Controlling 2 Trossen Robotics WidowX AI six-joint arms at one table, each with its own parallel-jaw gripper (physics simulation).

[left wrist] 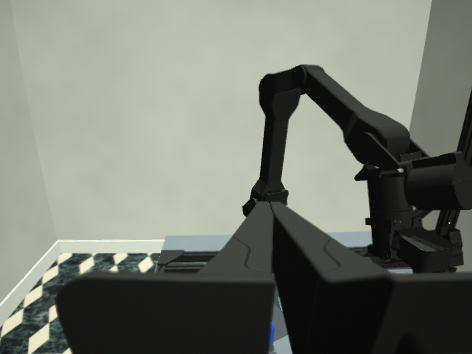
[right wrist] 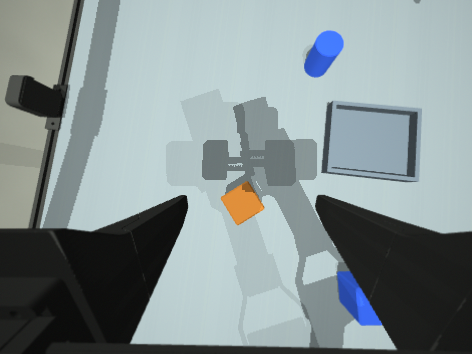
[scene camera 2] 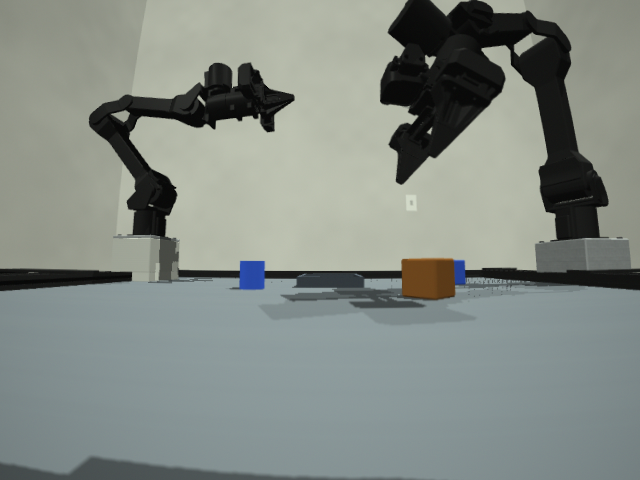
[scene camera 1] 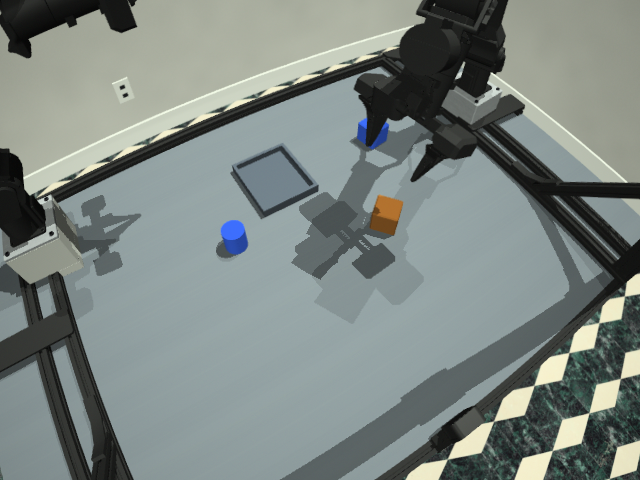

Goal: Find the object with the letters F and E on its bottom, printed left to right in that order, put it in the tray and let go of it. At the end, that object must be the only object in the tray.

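Frame: origin at the left arm's base, x right, y ahead, z up, level; metres.
Seen in the pictures: left gripper, fingertip midpoint: (left wrist: pixel 267 212) (scene camera 2: pixel 294 97); right gripper, fingertip midpoint: (right wrist: pixel 251 201) (scene camera 2: pixel 413 171) (scene camera 1: pixel 390 162); left arm's base, origin of the base link: (scene camera 2: pixel 148 237) (scene camera 1: pixel 27 226); right arm's base, origin of the base link: (scene camera 2: pixel 578 241) (scene camera 1: pixel 472 85).
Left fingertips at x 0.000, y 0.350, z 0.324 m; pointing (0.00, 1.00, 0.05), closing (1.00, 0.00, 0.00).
Observation:
Offsets run from my left fingertips to a thing's middle.
An orange cube @(dy +0.211, dx +0.224, dz -0.401 m) (scene camera 1: pixel 386 214) (scene camera 2: pixel 428 279) (right wrist: pixel 242 204) stands on the table, right of the grey tray @(dy +0.084, dx +0.044, dz -0.415 m) (scene camera 1: pixel 273 180) (scene camera 2: pixel 329 280) (right wrist: pixel 370 142) in scene camera 1. A blue cylinder @(dy -0.034, dx +0.141, dz -0.402 m) (scene camera 1: pixel 234 238) (scene camera 2: pixel 252 274) (right wrist: pixel 322 54) stands upright left of the tray. A blue cube @(dy +0.308, dx +0.036, dz -0.401 m) (scene camera 1: pixel 362 133) (scene camera 2: pixel 460 272) (right wrist: pixel 354 299) stands at the back right, partly behind a right finger. The tray holds no object. All bottoms are hidden; no letters show. My right gripper (scene camera 1: pixel 391 163) (scene camera 2: pixel 416 169) (right wrist: pixel 251 201) is open and empty, high above the table, pointing down. My left gripper (scene camera 2: pixel 293 97) (left wrist: pixel 267 212) is shut on nothing, raised and level.
Black frame rails (scene camera 1: pixel 222 116) edge the table, with an upright bracket (right wrist: pixel 32 95) at one side. The right arm's base (scene camera 1: pixel 473 103) (scene camera 2: pixel 582 254) stands behind the blue cube. The left arm's base (scene camera 1: pixel 43 253) (scene camera 2: pixel 144 258) is at the left. Arm shadows lie around the orange cube.

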